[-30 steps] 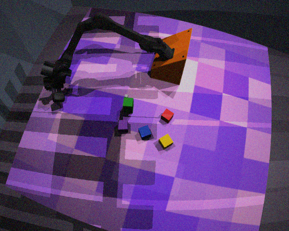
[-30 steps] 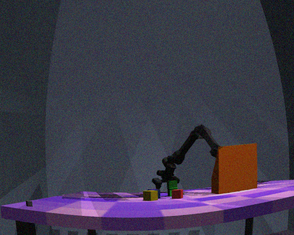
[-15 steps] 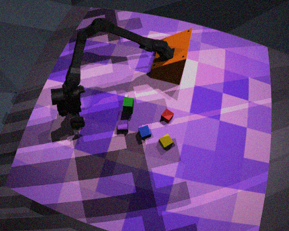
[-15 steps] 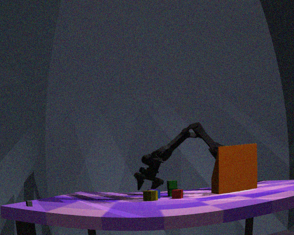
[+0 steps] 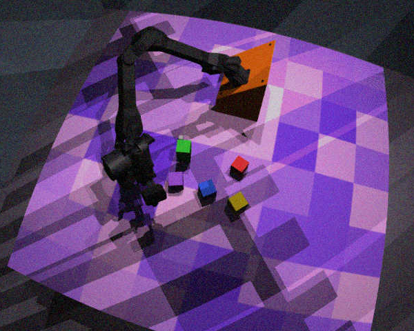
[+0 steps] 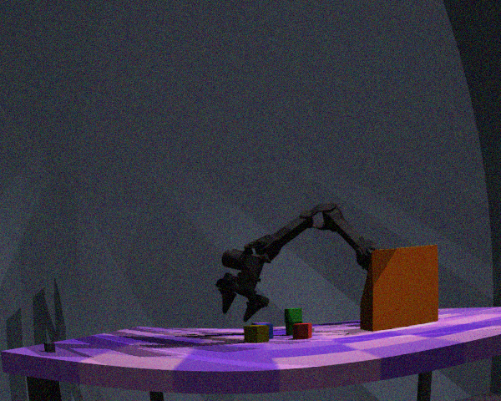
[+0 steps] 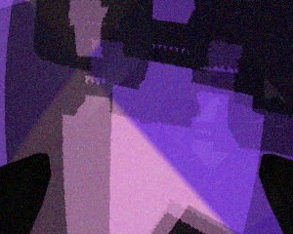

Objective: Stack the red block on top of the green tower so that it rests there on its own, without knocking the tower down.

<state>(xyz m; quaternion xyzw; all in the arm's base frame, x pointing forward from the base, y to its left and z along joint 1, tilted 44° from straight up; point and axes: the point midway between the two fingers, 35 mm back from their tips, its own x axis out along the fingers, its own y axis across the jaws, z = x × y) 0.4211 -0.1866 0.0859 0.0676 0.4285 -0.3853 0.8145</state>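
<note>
My gripper tip is 180 mm past the red block, 250 mm to the right of it and 40 mm above it. From my gripper tip the other things lie so: yellow block 50 mm behind, 260 mm to the left, 40 mm below; then blue block 70 mm behind, 160 mm to the left, 40 mm below; then purple block 80 mm behind, 60 mm to the left, 40 mm below.
</note>
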